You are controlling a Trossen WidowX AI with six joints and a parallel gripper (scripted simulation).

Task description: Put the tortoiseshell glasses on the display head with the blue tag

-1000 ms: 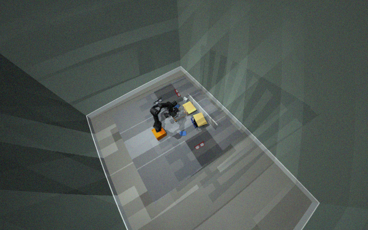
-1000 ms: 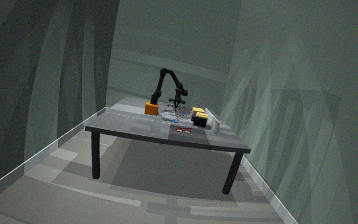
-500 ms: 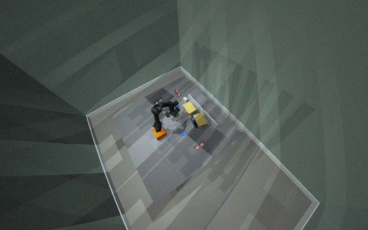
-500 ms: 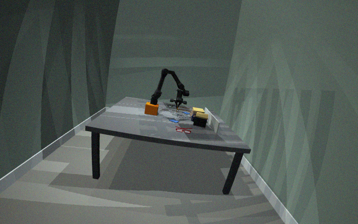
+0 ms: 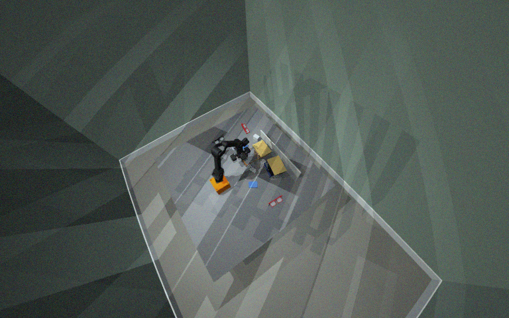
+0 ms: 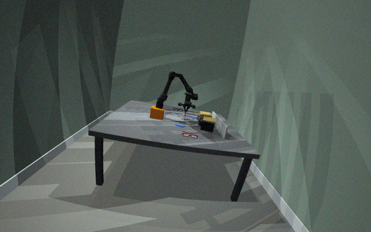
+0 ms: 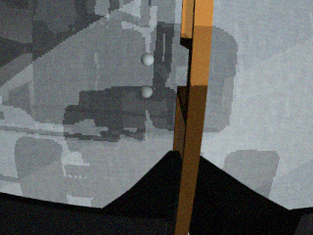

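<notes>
My gripper tip is 19 cm short of the display head, 1 cm to the left of it and 1 cm above it. The rest, counted from my gripper tip: white upright panel (36 cm ahead, 9 cm to the right, 1 cm below); thin grey post (17 cm to the left, 4 cm below, 2 cm behind).
</notes>
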